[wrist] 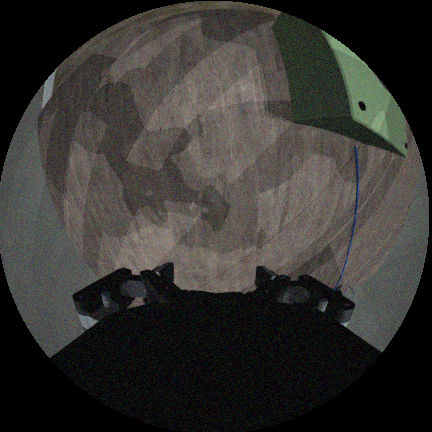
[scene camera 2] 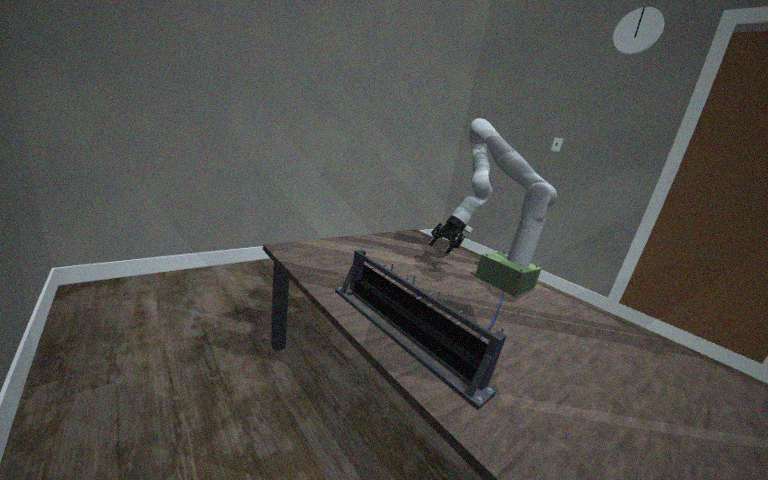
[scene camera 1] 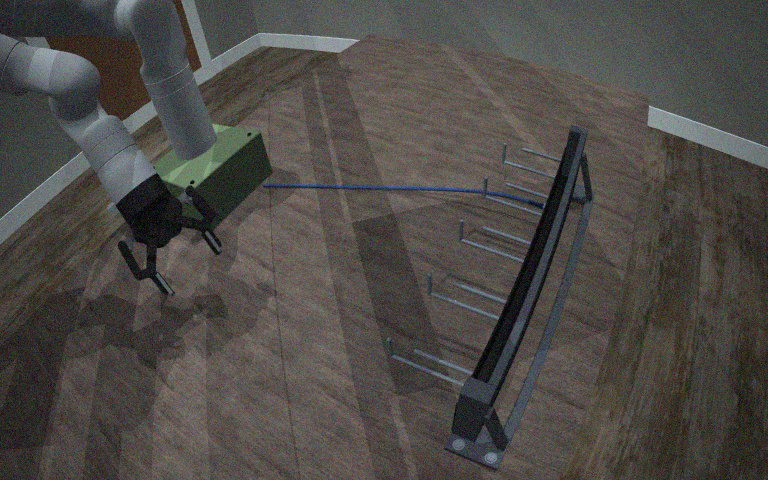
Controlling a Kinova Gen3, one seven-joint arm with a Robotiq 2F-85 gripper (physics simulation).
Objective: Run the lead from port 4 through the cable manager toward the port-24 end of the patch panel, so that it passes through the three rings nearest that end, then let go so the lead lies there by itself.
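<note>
The blue lead [scene camera 1: 368,187] [scene camera 2: 496,314] [wrist: 356,200] runs nearly straight from the patch panel [scene camera 1: 536,254] [scene camera 2: 419,319] to a free-looking end beside the green block. In scene camera 1 it crosses the post of the second cable ring from the panel's far end; whether it lies inside that ring I cannot tell. Several open-topped rings stick out from the panel, the nearest ring [scene camera 1: 427,370] at its near end. Port numbers are not readable. My gripper [scene camera 1: 189,263] [scene camera 2: 440,247] [wrist: 214,274] is open and empty, above the table, well apart from lead and rings.
The green block [scene camera 1: 235,178] [scene camera 2: 508,274] [wrist: 320,75] under the arm's base stands beside the gripper. The panel's foot rail [scene camera 1: 552,333] runs along behind it. The table's edge [scene camera 2: 368,356] lies just beyond the panel. Walls stand around the table.
</note>
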